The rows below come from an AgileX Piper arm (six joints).
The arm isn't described. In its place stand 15 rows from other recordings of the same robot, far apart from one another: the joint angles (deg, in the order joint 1, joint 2, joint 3, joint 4, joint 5, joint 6), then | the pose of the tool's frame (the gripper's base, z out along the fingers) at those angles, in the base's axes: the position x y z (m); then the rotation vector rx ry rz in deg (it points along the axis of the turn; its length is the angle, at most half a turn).
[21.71, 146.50, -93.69, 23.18, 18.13, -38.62] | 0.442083 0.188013 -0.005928 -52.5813 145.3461 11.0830
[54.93, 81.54, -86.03, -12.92, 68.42, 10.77] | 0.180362 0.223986 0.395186 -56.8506 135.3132 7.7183
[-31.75, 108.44, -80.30, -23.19, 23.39, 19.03] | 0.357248 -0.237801 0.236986 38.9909 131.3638 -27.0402
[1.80, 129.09, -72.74, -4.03, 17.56, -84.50] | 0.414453 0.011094 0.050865 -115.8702 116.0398 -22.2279
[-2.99, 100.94, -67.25, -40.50, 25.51, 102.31] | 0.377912 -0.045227 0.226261 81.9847 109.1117 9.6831
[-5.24, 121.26, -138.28, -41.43, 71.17, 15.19] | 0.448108 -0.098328 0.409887 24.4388 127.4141 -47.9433
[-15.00, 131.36, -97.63, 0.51, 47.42, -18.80] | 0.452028 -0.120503 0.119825 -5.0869 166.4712 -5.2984
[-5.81, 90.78, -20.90, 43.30, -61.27, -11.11] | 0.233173 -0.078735 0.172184 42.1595 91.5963 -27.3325
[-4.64, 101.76, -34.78, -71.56, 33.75, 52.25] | 0.249265 -0.068349 0.106256 -9.4483 162.6640 -49.7431
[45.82, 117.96, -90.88, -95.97, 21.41, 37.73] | 0.363048 0.326184 0.251783 -77.5359 78.3034 -29.0087
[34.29, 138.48, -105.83, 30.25, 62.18, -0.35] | 0.369353 0.300935 0.103087 29.6292 -165.4987 -38.2405
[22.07, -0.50, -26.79, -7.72, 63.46, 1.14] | -0.000547 -0.012022 0.265193 -21.4753 118.8482 4.5451
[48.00, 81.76, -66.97, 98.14, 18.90, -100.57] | 0.201891 0.267831 0.376501 -55.4781 84.5441 49.7667
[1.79, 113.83, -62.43, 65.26, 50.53, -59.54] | 0.354685 0.074916 0.137121 -18.6077 150.1944 61.0856
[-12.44, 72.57, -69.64, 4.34, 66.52, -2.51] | 0.236977 -0.045808 0.353149 14.4465 153.4401 1.2884
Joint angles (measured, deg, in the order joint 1, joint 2, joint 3, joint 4, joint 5, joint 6), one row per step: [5.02, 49.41, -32.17, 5.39, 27.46, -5.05]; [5.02, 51.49, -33.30, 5.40, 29.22, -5.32]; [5.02, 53.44, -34.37, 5.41, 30.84, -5.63]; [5.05, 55.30, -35.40, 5.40, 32.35, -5.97]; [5.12, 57.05, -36.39, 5.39, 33.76, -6.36]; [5.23, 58.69, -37.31, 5.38, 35.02, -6.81]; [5.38, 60.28, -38.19, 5.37, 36.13, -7.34]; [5.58, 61.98, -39.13, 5.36, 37.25, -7.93]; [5.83, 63.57, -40.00, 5.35, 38.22, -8.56]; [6.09, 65.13, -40.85, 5.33, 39.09, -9.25]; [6.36, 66.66, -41.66, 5.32, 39.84, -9.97]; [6.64, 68.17, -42.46, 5.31, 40.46, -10.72]
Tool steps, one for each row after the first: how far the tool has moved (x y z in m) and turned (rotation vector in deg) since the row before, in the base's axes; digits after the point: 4 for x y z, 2 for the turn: [0.0054, 0.0007, -0.0019, -0.39, 2.67, 0.34]; [0.0051, 0.0007, -0.0019, -0.39, 2.45, 0.36]; [0.0049, 0.0007, -0.0018, -0.41, 2.29, 0.41]; [0.0046, 0.0008, -0.0017, -0.42, 2.11, 0.49]; [0.0043, 0.0009, -0.0017, -0.44, 1.92, 0.57]; [0.0043, 0.0010, -0.0018, -0.47, 1.75, 0.67]; [0.0046, 0.0013, -0.0020, -0.50, 1.80, 0.78]; [0.0044, 0.0014, -0.0019, -0.50, 1.61, 0.86]; [0.0044, 0.0015, -0.0020, -0.52, 1.49, 0.92]; [0.0043, 0.0015, -0.0021, -0.51, 1.38, 0.95]; [0.0044, 0.0016, -0.0021, -0.50, 1.23, 0.99]
